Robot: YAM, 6 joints.
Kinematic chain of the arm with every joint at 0, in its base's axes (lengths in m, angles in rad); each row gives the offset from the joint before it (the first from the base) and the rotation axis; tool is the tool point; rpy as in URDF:
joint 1: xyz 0 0 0.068 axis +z
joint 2: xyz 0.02 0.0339 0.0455 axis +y
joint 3: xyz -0.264 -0.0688 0 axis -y
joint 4: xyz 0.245 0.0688 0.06 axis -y
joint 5: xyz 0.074 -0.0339 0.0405 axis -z
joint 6: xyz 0.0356 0 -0.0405 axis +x
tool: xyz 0 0 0 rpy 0 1.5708 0
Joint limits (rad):
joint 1: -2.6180..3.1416
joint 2: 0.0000..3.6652
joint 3: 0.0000..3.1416
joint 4: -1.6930..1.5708
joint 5: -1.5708..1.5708
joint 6: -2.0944..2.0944
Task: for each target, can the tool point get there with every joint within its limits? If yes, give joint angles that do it. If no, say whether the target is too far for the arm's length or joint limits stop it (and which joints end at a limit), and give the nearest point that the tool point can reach.
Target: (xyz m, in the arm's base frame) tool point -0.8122 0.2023 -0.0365
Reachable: no: too far | nearest point -0.6167 0.1536 0.0005 | short by 0.205 m
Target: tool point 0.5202 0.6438 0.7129
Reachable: no: too far | nearest point 0.3284 0.4065 0.4865 | short by 0.380 m
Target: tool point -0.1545 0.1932 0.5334
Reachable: yes | joints 2.1919 1.3521 1.3637 1.1763 -0.3795 0.2590
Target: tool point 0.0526 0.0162 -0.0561
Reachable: yes | joints -0.0175 2.6530 0.3060 0.0222 -0.5021 -1.0227
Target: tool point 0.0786 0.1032 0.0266
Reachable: yes | joints 0.6622 2.2666 0.5143 -0.9421 -1.1914 -0.9448
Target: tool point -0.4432 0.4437 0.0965
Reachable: yes | joints 2.3143 3.0880 2.8745 -0.1814 -0.8166 -1.1291
